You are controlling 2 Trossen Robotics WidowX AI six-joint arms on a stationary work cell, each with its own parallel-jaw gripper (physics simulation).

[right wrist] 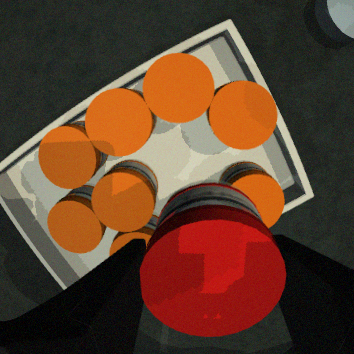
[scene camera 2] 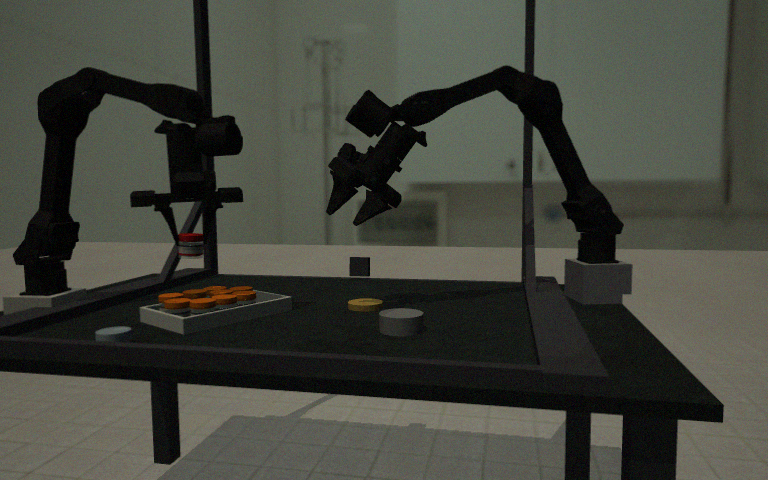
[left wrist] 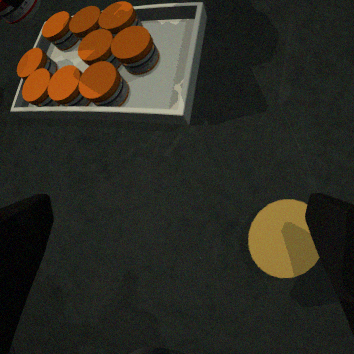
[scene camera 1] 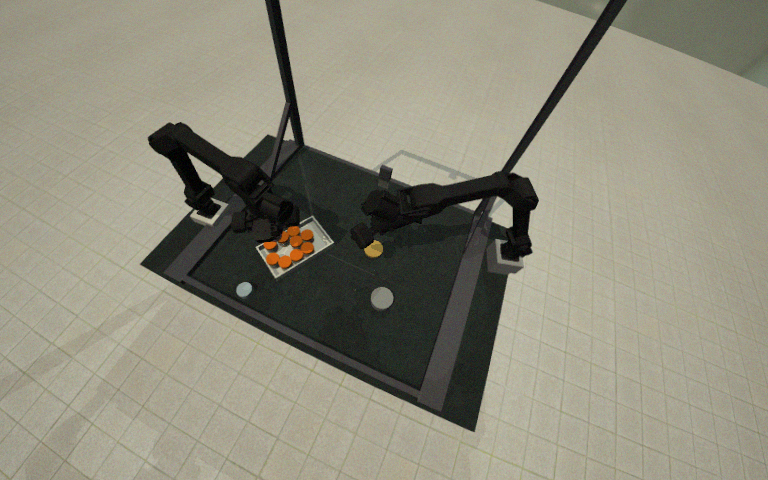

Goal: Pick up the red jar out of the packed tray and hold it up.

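Seen in the pictures: left gripper, between the fingertips: (scene camera 2: pixel 341 219) (left wrist: pixel 181 207); right gripper, between the fingertips: (right wrist: pixel 208 248) (scene camera 2: pixel 191 244) (left wrist: pixel 10 0); left arm's base, origin of its link: (scene camera 2: pixel 597 261) (scene camera 1: pixel 509 252); right arm's base, origin of its link: (scene camera 2: pixel 46 292) (scene camera 1: pixel 209 210).
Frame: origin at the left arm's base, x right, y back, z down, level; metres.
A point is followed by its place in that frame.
Note:
The red jar (scene camera 2: pixel 190 244) @[x -0.130, y -0.804, z -0.061 m] (right wrist: pixel 212 277) @[x -0.113, y -0.807, z -0.077 m] has a red lid and is held upright in the air, well above the packed tray (scene camera 1: pixel 305 259) @[x -0.131, y -0.718, z 0.054 m] (scene camera 2: pixel 237 315) @[x -0.140, y -0.724, z 0.067 m] (left wrist: pixel 196 65) @[x -0.002, y -0.684, z 0.072 m] (right wrist: pixel 231 27) @[x -0.211, y -0.800, z 0.053 m]. Part of the jar also shows at the top left corner of the left wrist view. My right gripper (right wrist: pixel 208 248) @[x -0.112, y -0.807, z -0.059 m] is shut on it, a finger at each side. Several orange-lidded jars (scene camera 1: pixel 296 254) @[x -0.127, y -0.748, z 0.035 m] (scene camera 2: pixel 202 304) @[x -0.180, y -0.774, z 0.038 m] (left wrist: pixel 100 82) @[x -0.092, y -0.712, z 0.035 m] (right wrist: pixel 178 87) @[x -0.159, y -0.779, z 0.035 m] stand in the white tray. My left gripper (scene camera 2: pixel 342 218) @[x -0.073, y -0.535, z -0.099 m] (left wrist: pixel 181 207) @[x -0.073, y -0.535, z -0.099 m] is open and empty, high above the table, to the right of the tray in scene camera 2.
A yellow disc (scene camera 1: pixel 373 249) @[x -0.041, y -0.491, z 0.069 m] (scene camera 2: pixel 365 305) @[x -0.067, y -0.492, z 0.070 m] (left wrist: pixel 275 240) @[x -0.045, y -0.496, z 0.069 m] lies right of the tray. A grey cylinder (scene camera 1: pixel 382 298) @[x -0.226, y -0.434, z 0.051 m] (scene camera 2: pixel 400 322) @[x -0.260, y -0.440, z 0.058 m] stands nearer the front. A pale blue disc (scene camera 1: pixel 244 289) @[x -0.271, y -0.884, z 0.057 m] (scene camera 2: pixel 113 332) @[x -0.283, y -0.881, z 0.057 m] (right wrist: pixel 345 17) @[x -0.259, y -0.881, z 0.057 m] lies near the front left edge. Dark frame posts rise at the back.

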